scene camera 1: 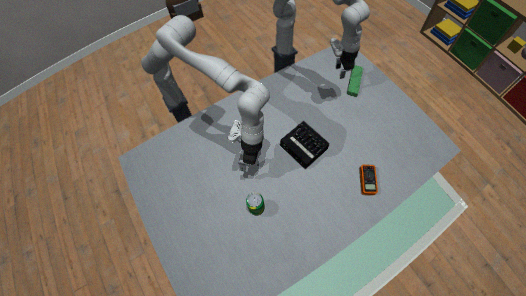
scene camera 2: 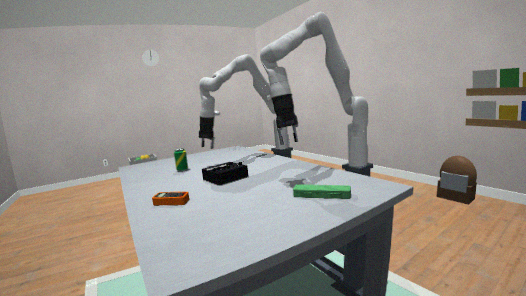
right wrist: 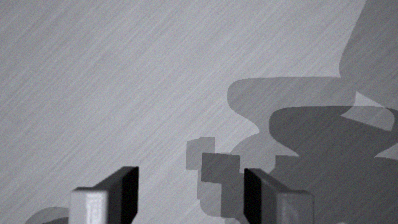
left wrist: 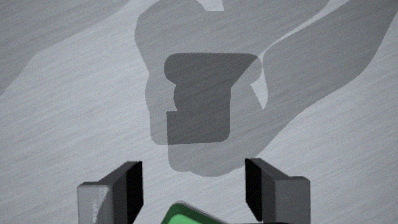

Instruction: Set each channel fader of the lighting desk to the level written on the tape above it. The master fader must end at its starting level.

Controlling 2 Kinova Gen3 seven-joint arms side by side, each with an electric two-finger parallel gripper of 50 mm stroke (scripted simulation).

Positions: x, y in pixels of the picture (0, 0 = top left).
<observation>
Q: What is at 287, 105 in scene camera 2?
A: My left gripper.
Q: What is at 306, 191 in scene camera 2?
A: A green block.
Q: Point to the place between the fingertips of my left gripper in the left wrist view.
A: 194, 182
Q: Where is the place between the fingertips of my right gripper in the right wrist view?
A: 191, 190
</observation>
